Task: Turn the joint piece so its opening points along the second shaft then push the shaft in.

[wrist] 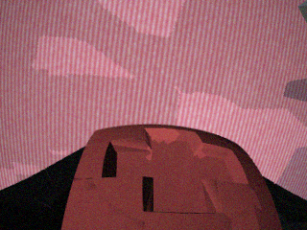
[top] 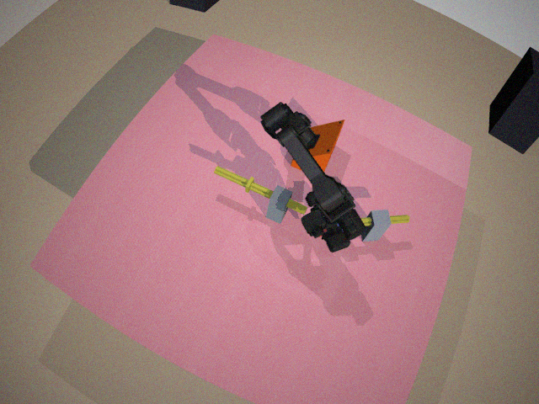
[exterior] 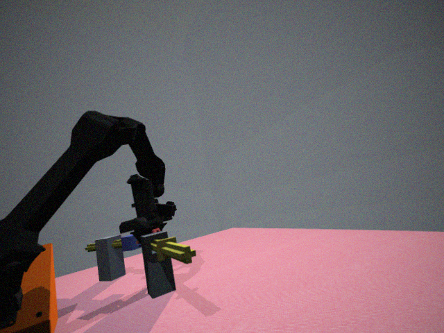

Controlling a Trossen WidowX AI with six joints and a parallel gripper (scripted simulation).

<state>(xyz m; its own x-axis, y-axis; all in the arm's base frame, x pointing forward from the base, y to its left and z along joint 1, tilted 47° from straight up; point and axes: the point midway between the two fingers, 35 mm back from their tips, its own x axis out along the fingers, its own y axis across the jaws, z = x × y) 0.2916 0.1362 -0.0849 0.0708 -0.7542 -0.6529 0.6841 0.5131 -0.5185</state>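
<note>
Now: the red square joint piece 40 mm above my gripper tip.
</note>
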